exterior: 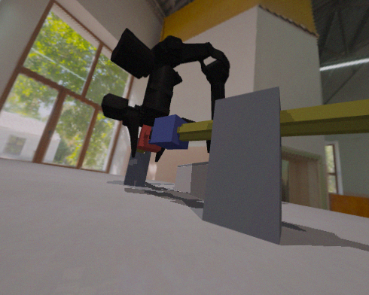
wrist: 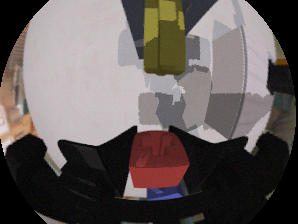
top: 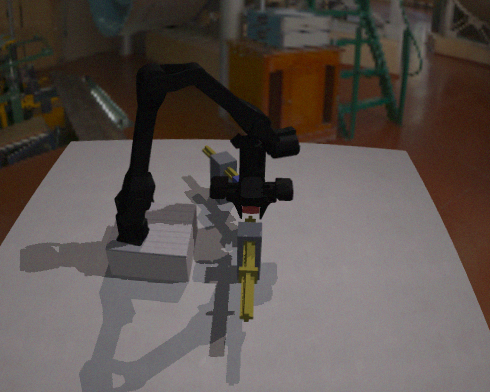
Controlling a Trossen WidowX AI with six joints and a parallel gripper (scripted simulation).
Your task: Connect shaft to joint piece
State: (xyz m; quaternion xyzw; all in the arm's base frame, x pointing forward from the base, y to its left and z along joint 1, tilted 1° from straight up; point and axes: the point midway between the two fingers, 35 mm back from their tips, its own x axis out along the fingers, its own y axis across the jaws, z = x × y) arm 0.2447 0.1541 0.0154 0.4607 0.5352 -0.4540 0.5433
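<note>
The red square joint piece lies 2 cm to the left of my gripper tip and 4 cm above it.
</note>
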